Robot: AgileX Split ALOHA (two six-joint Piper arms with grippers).
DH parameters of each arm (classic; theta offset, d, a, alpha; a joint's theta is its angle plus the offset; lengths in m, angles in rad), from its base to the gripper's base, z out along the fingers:
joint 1: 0 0.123 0 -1.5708
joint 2: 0.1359 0 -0.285 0
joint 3: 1.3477 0 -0.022 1.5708
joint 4: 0 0.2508 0 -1.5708
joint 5: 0 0 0.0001 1.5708
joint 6: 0 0.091 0 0
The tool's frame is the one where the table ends.
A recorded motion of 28 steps. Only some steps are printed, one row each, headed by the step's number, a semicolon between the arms.
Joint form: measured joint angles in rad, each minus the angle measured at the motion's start. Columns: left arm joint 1, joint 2, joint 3, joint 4, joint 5, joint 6; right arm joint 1, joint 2, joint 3, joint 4, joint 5, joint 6.
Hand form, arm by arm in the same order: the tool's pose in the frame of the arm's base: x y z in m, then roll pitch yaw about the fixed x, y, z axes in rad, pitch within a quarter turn. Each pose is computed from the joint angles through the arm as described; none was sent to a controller.
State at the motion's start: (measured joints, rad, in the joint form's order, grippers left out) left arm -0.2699 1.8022 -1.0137 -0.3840 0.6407 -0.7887; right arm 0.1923 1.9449 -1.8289 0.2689 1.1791 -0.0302
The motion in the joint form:
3: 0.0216 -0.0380 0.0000 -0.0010 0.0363 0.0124; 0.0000 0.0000 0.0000 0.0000 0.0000 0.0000
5: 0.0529 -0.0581 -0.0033 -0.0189 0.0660 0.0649; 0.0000 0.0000 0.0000 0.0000 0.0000 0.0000
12: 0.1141 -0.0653 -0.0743 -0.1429 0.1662 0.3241; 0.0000 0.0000 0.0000 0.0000 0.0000 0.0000
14: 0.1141 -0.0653 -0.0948 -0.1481 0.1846 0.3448; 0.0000 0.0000 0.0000 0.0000 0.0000 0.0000
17: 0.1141 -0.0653 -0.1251 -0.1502 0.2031 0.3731; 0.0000 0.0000 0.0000 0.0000 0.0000 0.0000
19: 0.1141 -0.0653 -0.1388 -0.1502 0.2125 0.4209; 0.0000 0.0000 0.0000 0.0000 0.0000 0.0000
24: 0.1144 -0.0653 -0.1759 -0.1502 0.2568 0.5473; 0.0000 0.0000 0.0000 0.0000 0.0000 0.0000
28: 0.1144 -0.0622 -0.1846 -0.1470 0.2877 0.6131; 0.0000 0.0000 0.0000 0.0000 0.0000 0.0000
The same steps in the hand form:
3: 0.3113 -0.1010 0.1703 -2.7939 -0.0765 -2.3532; 0.4107 0.1027 0.3044 2.8659 0.3566 -3.0265
5: 0.3114 -0.0924 0.1774 -2.7823 -0.0784 -2.3701; 0.4107 0.1027 0.3044 2.8659 0.3566 -3.0265
12: 0.3225 -0.0841 0.1985 -2.6900 -0.0822 -2.5211; 0.4107 0.1027 0.3044 2.8659 0.3566 -3.0265
14: 0.3249 -0.0854 0.2036 -2.6786 -0.0762 -2.5457; 0.4107 0.1027 0.3044 2.8659 0.3566 -3.0265
17: 0.3289 -0.0867 0.2110 -2.6624 -0.0571 -2.5790; 0.4107 0.1027 0.3044 2.8659 0.3566 -3.0265
19: 0.3305 -0.0873 0.2144 -2.6552 -0.0321 -2.6258; 0.4107 0.1027 0.3044 2.8659 0.3566 -3.0265
24: 0.3331 -0.0889 0.2234 -2.6466 0.0208 -2.7571; 0.4107 0.1027 0.3044 2.8659 0.3566 -3.0265
28: 0.3321 -0.0894 0.2241 -2.6547 0.0314 -2.8308; 0.4107 0.1027 0.3044 2.8659 0.3566 -3.0265

